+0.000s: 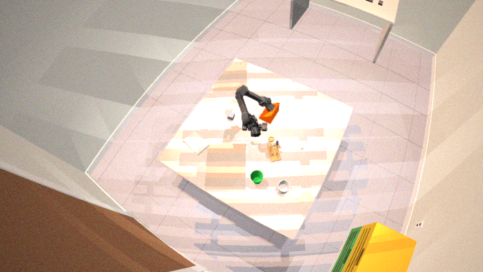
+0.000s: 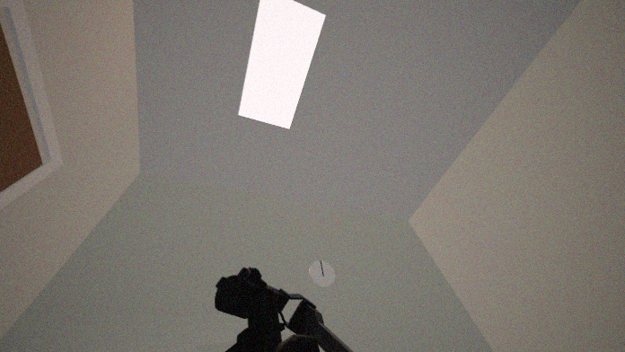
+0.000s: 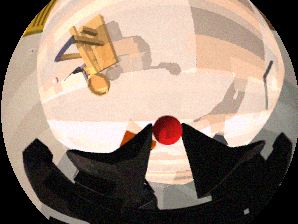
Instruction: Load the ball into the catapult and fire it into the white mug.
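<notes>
Right now my gripper tip is 20 mm short of the wooden catapult, 180 mm to the right of it and 70 mm above it. Round my gripper tip: green cup (330 mm ahead, 170 mm to the left, 90 mm below); then red ball (10 mm above); then grey cube (80 mm behind, 280 mm to the right, 100 mm below).
</notes>
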